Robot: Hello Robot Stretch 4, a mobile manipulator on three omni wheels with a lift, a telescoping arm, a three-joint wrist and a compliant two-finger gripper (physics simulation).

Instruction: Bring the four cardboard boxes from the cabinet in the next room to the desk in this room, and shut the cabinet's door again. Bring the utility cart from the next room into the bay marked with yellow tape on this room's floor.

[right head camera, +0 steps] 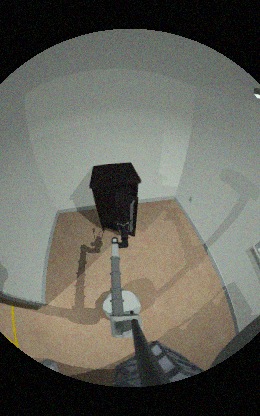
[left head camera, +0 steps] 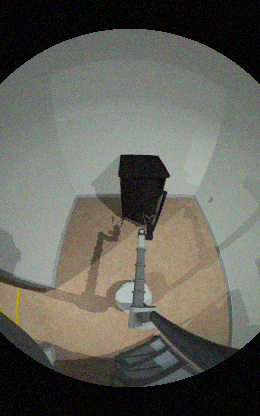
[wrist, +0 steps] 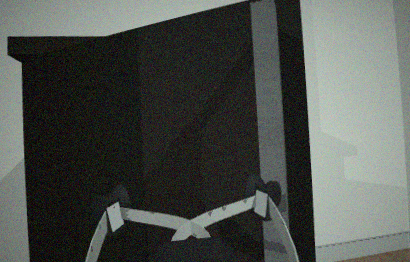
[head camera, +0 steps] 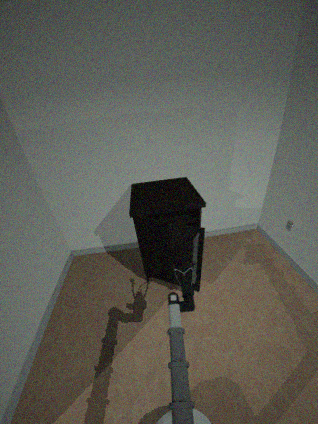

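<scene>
A black cabinet stands against the far wall. Its door stands out from the right side of the front, partly open, with a pale grey vertical strip on it. My gripper is open, its fingers spread and empty in front of the door. In the wrist view the right fingertip overlaps the grey strip; contact cannot be told. The cabinet's inside is hidden, and no cardboard boxes show.
Yellow tape runs along the floor at the far left. A dark framed object with pale panels is low behind the arm; whether it is the cart cannot be told. Walls stand left and right of the cabinet.
</scene>
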